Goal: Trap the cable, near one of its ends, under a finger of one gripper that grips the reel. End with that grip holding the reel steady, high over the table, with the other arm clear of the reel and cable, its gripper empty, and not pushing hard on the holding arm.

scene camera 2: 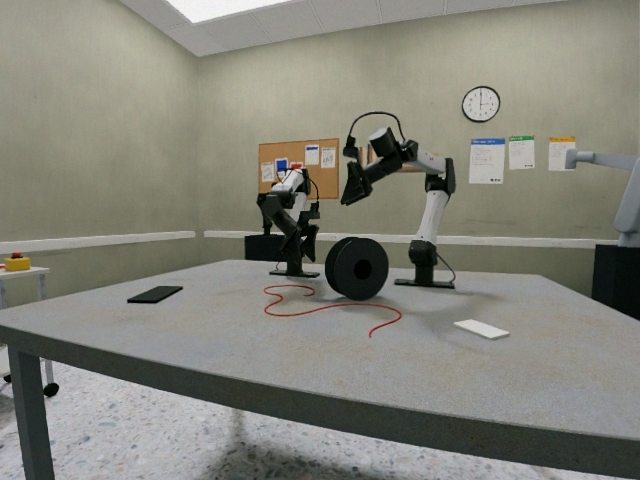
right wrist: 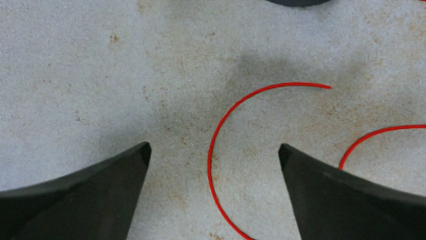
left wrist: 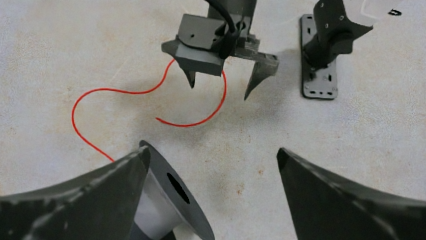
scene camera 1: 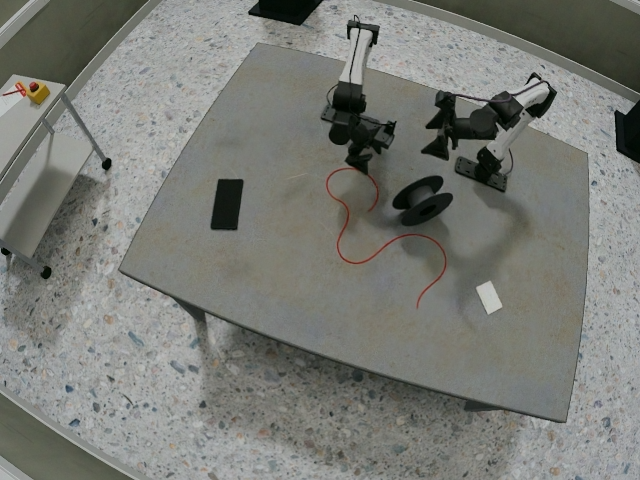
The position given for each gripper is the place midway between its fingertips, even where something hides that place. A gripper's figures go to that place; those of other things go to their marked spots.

Labels:
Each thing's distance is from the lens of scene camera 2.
left gripper (scene camera 2: pixel 343 204): 0.97 m
right gripper (scene camera 2: pixel 308 263): 1.01 m
black reel (scene camera 2: pixel 355 267): 0.85 m

